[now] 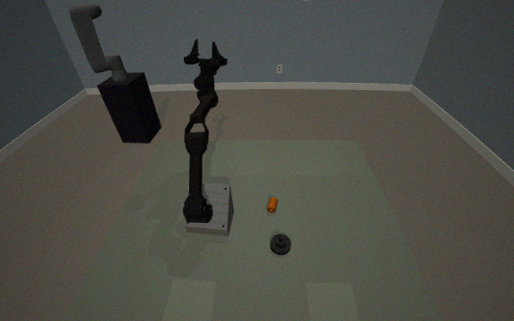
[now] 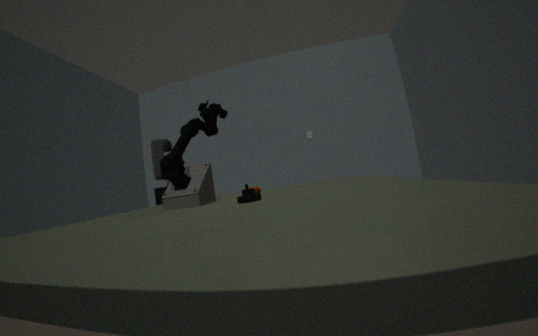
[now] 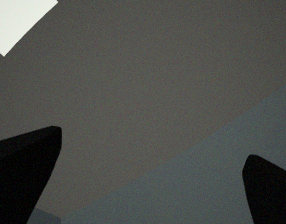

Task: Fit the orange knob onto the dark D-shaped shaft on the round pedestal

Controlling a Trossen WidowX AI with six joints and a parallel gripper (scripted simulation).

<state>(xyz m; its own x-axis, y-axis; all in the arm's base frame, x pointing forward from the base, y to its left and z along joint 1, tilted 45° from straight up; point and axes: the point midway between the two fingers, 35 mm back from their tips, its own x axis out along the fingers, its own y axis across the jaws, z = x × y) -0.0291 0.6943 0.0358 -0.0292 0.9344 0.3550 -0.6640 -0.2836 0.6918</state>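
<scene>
Now: the orange knob 31 cm ahead of my gripper tip, 36 cm to the right of it and 63 cm below it. Also, from my gripper tip: dark pedestal (36 cm ahead, 55 cm to the right, 62 cm below).
</scene>
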